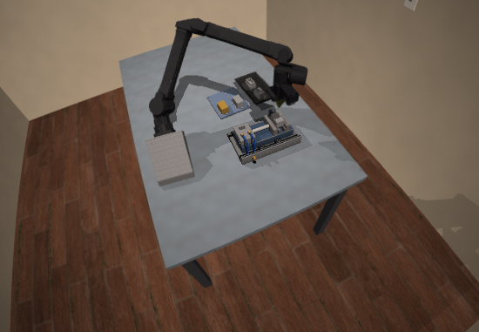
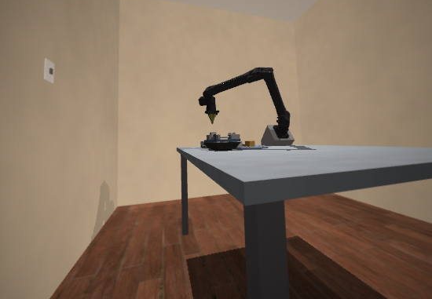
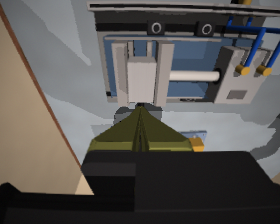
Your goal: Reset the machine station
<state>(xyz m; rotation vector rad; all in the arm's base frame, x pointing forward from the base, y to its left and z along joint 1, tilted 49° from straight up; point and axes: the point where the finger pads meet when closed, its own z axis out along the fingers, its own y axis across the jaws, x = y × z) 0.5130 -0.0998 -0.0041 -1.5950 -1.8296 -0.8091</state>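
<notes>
Right now the blue vise base is 7 cm behind my hand, 1 cm to the right of it and 15 cm below it. From my hand the other things lie so: yellow brass blank 21 cm behind, 23 cm to the left, 16 cm below.
</notes>
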